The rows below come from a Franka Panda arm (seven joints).
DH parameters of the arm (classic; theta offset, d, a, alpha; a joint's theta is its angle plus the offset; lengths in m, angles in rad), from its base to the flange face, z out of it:
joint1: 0 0.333 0 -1.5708
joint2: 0 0 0 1.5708
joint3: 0 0.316 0.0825 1.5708
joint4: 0 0 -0.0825 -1.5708
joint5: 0 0.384 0 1.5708
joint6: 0 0 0.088 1.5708
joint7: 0 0.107 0 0
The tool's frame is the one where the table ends.
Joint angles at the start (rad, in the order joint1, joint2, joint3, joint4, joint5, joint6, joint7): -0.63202 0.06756 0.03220 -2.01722 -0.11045 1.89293 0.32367
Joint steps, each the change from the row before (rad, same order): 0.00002 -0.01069 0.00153 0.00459 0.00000 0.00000 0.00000; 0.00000 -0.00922 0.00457 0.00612 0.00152 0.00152 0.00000; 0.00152 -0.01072 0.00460 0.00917 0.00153 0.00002 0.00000; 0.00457 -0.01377 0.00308 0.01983 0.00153 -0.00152 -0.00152; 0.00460 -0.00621 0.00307 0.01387 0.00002 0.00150 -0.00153; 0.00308 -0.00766 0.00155 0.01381 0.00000 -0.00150 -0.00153; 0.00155 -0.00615 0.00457 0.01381 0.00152 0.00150 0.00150; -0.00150 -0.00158 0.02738 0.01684 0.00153 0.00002 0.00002; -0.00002 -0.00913 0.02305 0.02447 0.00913 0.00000 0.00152; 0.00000 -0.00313 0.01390 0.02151 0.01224 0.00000 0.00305; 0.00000 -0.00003 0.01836 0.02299 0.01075 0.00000 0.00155
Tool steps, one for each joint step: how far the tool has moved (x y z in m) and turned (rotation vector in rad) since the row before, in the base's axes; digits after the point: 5 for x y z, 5 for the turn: 0.00072 0.00055 0.00786 -0.00883 -0.01247 0.00154; 0.00217 0.00170 0.00786 -0.00836 -0.01469 0.00398; 0.00283 0.00228 0.00998 -0.01015 -0.01716 0.00540; 0.00452 0.00220 0.01647 -0.01678 -0.02718 0.00832; 0.00418 0.00237 0.00994 -0.01167 -0.01796 0.00931; 0.00262 0.00139 0.01054 -0.01095 -0.01652 0.00599; 0.00342 0.00205 0.01000 -0.01063 -0.01883 0.00421; 0.00994 0.01093 0.00883 -0.00843 -0.01646 0.02532; 0.00899 0.01061 0.01669 -0.01021 -0.03302 0.01854; 0.00649 0.00645 0.01201 -0.00219 -0.02721 0.00722; 0.00796 0.00843 0.01108 -0.00187 -0.02519 0.01387
